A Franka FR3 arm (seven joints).
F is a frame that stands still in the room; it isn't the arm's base.
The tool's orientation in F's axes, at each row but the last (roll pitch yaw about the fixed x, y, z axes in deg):
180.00, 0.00, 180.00
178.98, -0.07, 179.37
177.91, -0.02, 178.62
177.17, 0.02, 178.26
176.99, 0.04, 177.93
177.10, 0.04, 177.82
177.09, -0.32, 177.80
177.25, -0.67, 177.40
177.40, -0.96, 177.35
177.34, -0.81, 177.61
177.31, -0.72, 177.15
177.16, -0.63, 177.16
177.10, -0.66, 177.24
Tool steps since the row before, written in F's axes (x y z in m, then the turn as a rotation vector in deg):
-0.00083, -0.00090, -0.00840, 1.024, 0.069, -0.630
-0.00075, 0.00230, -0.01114, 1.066, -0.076, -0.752
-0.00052, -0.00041, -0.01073, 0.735, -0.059, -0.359
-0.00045, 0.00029, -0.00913, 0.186, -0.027, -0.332
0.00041, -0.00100, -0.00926, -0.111, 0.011, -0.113
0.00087, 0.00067, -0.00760, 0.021, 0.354, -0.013
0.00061, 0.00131, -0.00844, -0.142, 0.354, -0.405
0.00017, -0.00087, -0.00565, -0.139, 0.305, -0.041
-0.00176, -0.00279, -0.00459, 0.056, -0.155, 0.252
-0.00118, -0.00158, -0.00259, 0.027, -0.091, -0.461
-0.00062, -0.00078, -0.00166, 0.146, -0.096, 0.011
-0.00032, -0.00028, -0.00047, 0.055, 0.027, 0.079
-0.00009, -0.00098, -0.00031, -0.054, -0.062, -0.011
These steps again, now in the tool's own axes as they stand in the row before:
0.00083, -0.00090, 0.00840, -1.024, 0.069, 0.630
0.00076, 0.00209, 0.01118, -1.068, -0.078, 0.749
0.00051, -0.00081, 0.01071, -0.736, -0.054, 0.357
0.00046, -0.00017, 0.00913, -0.187, -0.038, 0.331
-0.00044, -0.00147, 0.00920, 0.111, 0.001, 0.113
-0.00084, 0.00032, 0.00763, -0.008, 0.353, 0.031
-0.00061, 0.00090, 0.00849, 0.153, 0.327, 0.423
-0.00028, -0.00113, 0.00560, 0.152, 0.296, 0.057
0.00155, -0.00307, 0.00448, -0.059, -0.141, -0.260
0.00108, -0.00175, 0.00253, -0.037, -0.111, 0.456
0.00056, -0.00089, 0.00163, -0.150, -0.088, -0.017
0.00030, -0.00032, 0.00046, -0.053, 0.034, -0.078
0.00004, -0.00100, 0.00026, 0.051, -0.065, 0.008

